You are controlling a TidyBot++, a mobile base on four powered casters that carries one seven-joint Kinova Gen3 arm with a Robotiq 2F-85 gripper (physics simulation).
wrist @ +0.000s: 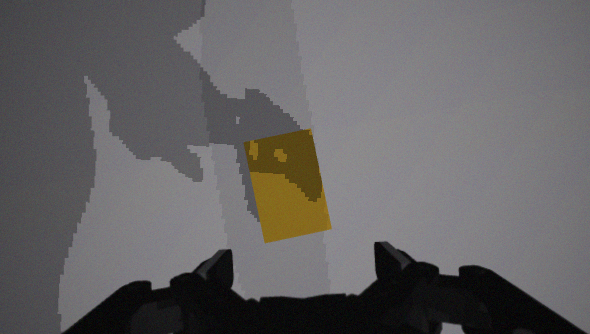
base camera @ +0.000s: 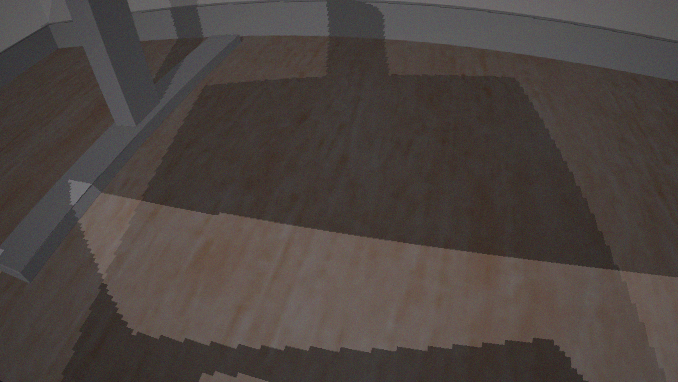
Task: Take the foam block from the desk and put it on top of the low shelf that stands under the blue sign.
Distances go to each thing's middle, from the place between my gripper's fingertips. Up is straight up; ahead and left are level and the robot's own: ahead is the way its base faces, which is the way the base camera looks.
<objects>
I see my gripper 4 cm short of the yellow foam block (wrist: 284, 170) and 9 cm above it.
</objects>
